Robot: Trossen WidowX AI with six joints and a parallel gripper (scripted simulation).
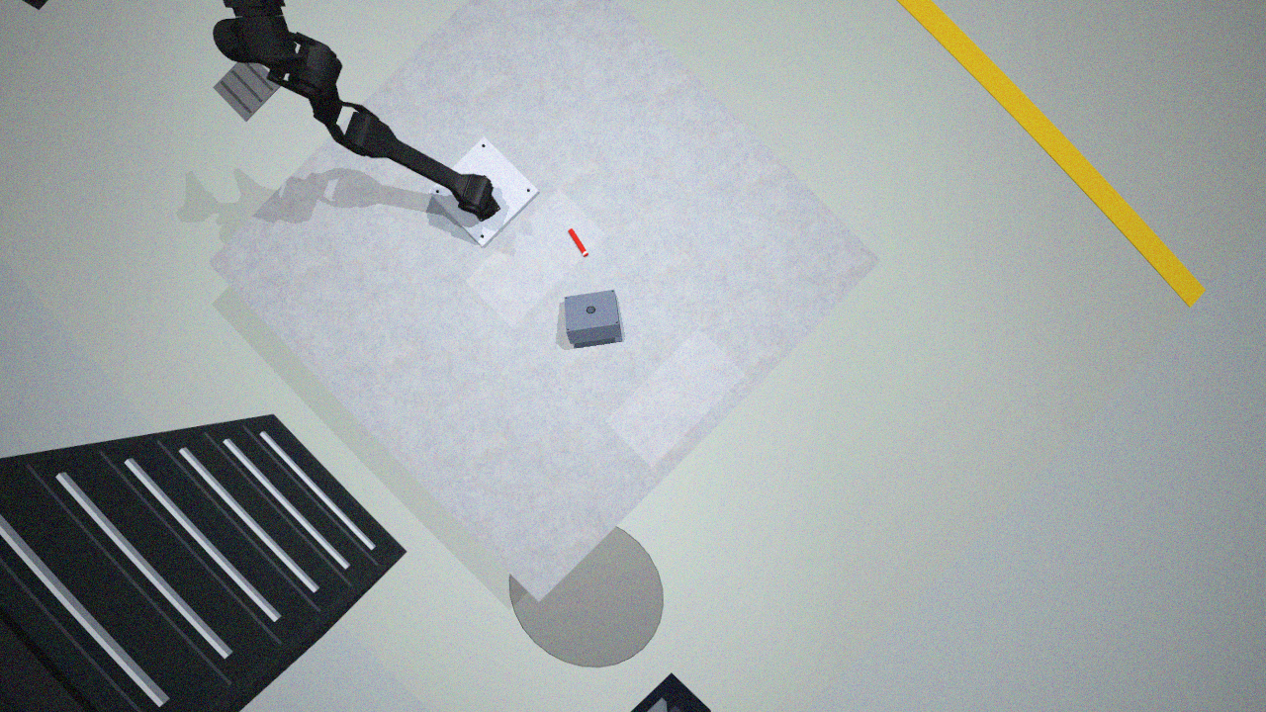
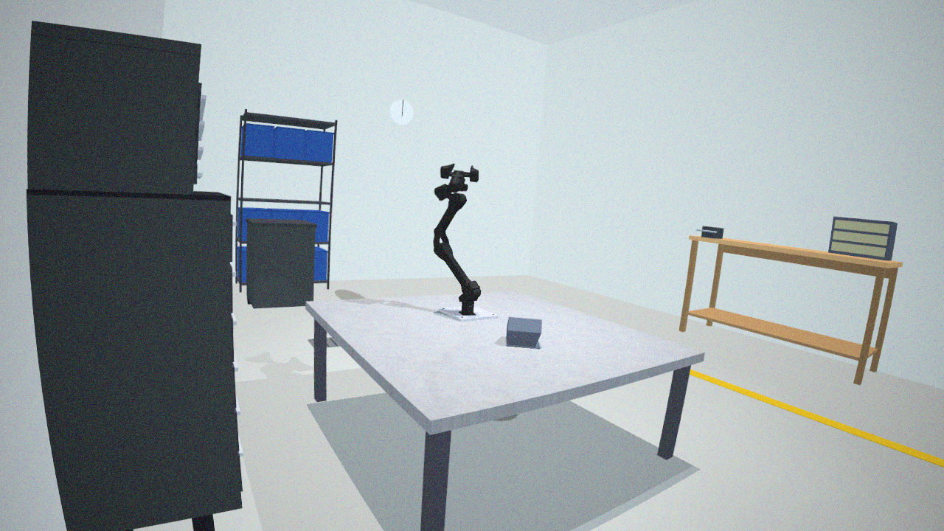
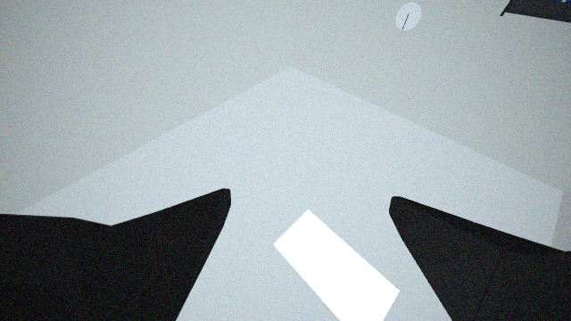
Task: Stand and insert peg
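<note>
Now: the red peg 460 mm ahead of my gripper tip, 140 mm to the left of it and 710 mm below it. Also, from my gripper tip: blue-grey sloped panel (640 mm ahead, 70 mm to the left, 660 mm below).
</note>
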